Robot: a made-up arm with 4 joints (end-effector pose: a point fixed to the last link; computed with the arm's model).
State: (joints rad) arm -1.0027 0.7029 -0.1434 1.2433
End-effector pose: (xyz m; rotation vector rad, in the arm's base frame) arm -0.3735 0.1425 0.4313 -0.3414 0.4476 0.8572
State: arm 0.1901 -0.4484 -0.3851 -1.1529
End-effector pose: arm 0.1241 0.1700 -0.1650 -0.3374 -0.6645 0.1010
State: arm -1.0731 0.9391 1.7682 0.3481
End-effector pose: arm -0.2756 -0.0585 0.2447 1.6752 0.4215 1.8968
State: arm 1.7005 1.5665 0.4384 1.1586
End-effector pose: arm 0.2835 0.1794 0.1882 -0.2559 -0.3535 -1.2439
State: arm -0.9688 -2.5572 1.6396 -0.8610
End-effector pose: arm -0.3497 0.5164 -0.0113 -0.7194 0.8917 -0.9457
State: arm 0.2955 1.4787 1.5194 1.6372
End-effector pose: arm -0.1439 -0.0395 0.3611 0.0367 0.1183 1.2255
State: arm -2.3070 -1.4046 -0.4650 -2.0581
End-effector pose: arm -0.0946 -0.1966 -0.2468 0.8558 -0.2646 2.6622
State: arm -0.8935 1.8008 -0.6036 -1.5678
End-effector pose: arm 0.1682 0.3700 0.6063 -0.4289 2.9359 0.2326
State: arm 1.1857 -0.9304 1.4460 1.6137
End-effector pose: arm 0.0890 -0.3894 0.3287 2.4269 0.6508 0.1602
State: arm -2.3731 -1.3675 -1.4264 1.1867
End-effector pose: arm -0.3404 -0.2706 0.2696 -2.8267 -1.0275 0.6952
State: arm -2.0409 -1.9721 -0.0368 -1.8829
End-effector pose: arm -0.1747 -0.4240 -0.0160 -0.0835 0.0694 2.0738
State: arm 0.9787 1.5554 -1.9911 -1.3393
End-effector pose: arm -0.2001 -0.1616 0.4549 -3.0779 -0.2625 -0.3462
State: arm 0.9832 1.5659 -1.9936 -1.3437
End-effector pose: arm -0.2025 -0.1578 0.4554 -3.0887 -0.2543 -0.3485
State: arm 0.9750 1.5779 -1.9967 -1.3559
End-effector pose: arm -0.2030 -0.1560 0.4586 -3.0997 -0.2650 -0.3398
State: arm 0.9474 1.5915 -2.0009 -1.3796
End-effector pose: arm -0.2006 -0.1572 0.4656 -3.1103 -0.3044 -0.3147
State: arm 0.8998 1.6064 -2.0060 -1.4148
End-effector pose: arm -0.1949 -0.1613 0.4765 3.0958 0.3707 0.2713
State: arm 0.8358 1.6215 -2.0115 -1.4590
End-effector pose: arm -0.1860 -0.1674 0.4903 3.0742 0.4597 0.2159
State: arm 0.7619 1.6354 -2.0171 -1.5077
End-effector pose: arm -0.1745 -0.1743 0.5056 3.0456 0.5612 0.1550
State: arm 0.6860 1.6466 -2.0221 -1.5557
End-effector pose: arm -0.1615 -0.1808 0.5208 3.0115 0.6640 0.0952
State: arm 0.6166 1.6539 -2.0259 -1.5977
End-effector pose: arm -0.1484 -0.1864 0.5342 2.9766 0.7570 0.0427
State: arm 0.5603 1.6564 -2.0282 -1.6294
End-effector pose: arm -0.1365 -0.1909 0.5446 2.9467 0.8327 0.0015
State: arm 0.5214 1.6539 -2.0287 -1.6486
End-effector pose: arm -0.1269 -0.1946 0.5514 2.9268 0.8871 -0.0268
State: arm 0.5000 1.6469 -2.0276 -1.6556
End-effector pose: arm -0.1197 -0.1980 0.5548 2.9190 0.9207 -0.0432
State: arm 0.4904 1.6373 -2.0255 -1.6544
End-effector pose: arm -0.1145 -0.2011 0.5556 2.9199 0.9405 -0.0512
